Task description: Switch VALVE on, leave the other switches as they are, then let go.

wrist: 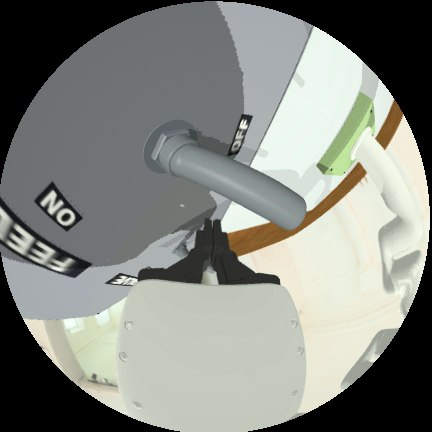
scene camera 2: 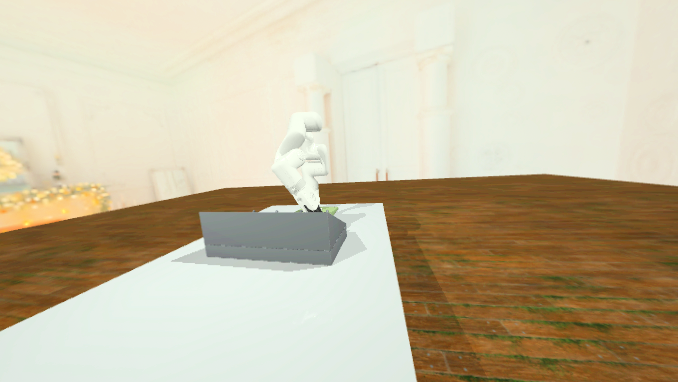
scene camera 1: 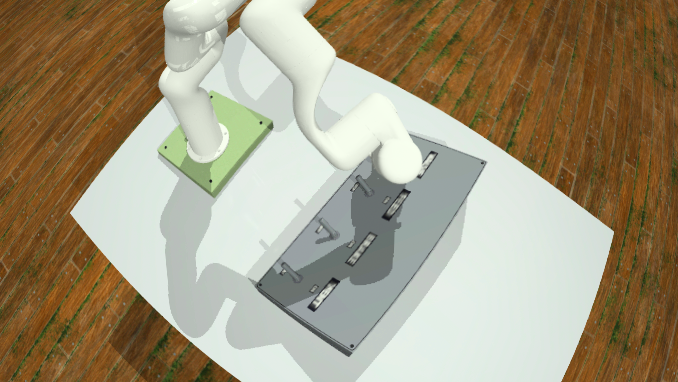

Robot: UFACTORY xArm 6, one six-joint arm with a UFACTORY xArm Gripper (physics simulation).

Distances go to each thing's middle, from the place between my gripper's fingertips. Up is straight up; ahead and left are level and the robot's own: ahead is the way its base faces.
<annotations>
Now: hand 10 cm to the left of the feed lever (wrist: 265, 196), 3 cm below it and 2 cm short of it. From my hand the other things lie so: grey switch panel (scene camera 1: 347, 282) 15 cm to the right, 11 cm ahead.
</annotations>
